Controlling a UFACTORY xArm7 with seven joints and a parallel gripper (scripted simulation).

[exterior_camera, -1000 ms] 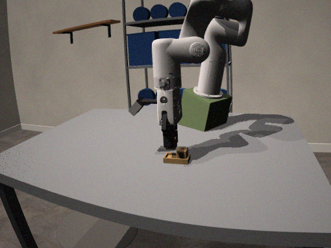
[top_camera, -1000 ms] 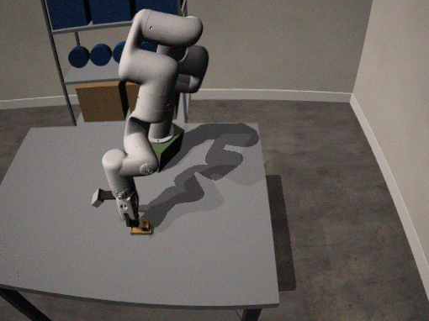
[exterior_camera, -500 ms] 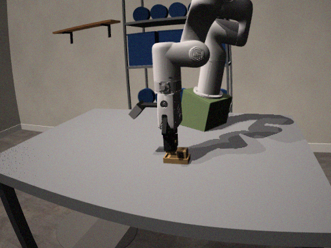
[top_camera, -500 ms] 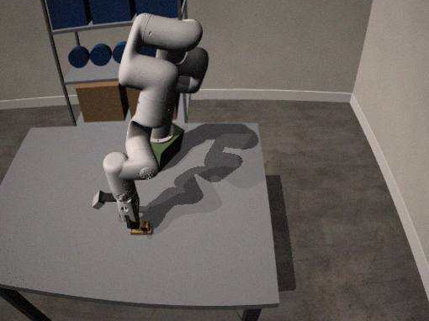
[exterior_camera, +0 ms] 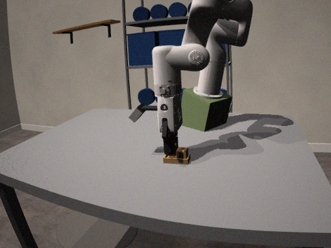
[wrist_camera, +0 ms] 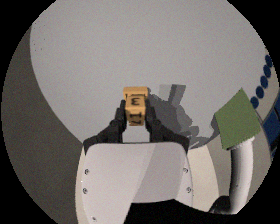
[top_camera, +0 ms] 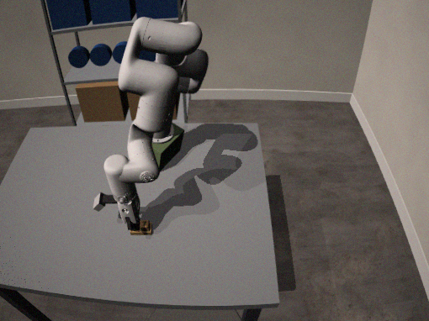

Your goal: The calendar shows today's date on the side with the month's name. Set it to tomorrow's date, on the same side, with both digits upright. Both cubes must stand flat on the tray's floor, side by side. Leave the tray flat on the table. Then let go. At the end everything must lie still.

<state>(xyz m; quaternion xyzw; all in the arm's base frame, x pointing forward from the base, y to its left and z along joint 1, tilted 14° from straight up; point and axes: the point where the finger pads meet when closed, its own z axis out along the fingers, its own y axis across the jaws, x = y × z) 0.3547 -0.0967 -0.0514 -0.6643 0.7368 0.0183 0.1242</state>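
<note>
Right now the cube is 1 cm below my hand. From my hand the other things lie so: wooden calendar tray 4 cm below, 2 cm to the left.
</note>
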